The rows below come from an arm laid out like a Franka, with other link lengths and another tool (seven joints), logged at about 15 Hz.
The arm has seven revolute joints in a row. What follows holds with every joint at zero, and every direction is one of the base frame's.
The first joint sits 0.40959 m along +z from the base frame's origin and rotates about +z.
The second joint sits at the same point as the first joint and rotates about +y.
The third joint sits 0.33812 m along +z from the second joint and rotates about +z.
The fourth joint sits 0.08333 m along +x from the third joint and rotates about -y.
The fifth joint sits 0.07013 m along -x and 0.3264 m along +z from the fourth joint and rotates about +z.
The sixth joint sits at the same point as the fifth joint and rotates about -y.
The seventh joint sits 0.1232 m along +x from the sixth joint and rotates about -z.
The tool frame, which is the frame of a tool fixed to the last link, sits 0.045 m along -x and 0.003 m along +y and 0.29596 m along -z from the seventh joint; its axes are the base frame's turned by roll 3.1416, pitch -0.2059 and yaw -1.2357 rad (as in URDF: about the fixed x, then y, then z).
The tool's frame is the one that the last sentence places.
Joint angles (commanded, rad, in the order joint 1, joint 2, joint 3, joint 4, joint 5, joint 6, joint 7), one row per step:
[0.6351 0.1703 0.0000 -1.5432 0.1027 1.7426 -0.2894]
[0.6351 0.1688 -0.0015 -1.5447 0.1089 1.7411 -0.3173]
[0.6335 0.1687 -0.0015 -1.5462 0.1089 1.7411 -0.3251]
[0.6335 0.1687 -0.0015 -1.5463 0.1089 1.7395 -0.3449]
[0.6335 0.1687 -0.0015 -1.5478 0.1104 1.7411 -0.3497]
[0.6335 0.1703 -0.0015 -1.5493 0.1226 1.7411 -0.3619]
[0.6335 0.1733 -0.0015 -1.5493 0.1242 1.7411 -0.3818]
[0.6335 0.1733 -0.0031 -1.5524 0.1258 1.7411 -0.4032]
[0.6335 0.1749 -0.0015 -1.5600 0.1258 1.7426 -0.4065]
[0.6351 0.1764 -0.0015 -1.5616 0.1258 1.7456 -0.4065]
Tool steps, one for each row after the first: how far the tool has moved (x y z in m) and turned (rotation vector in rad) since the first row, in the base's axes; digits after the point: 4 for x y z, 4 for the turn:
[-0.0003 -0.0006 0.0001 0.0049 0.0019 0.0255]
[0.0002 -0.0018 -0.0005 0.0044 0.0022 0.0317]
[0.0005 -0.0026 -0.0008 0.0042 0.0016 0.0515]
[0.0004 -0.0024 -0.0013 0.0057 0.0019 0.0559]
[-0.0014 -0.0002 -0.0026 0.0144 0.0100 0.0662]
[-0.0008 -0.0003 -0.0044 0.0149 0.0113 0.0857]
[-0.0004 -0.0016 -0.0058 0.0153 0.0124 0.1051]
[-0.0021 -0.0020 -0.0097 0.0115 0.0186 0.1097]
[-0.0023 -0.0011 -0.0110 0.0113 0.0187 0.1110]

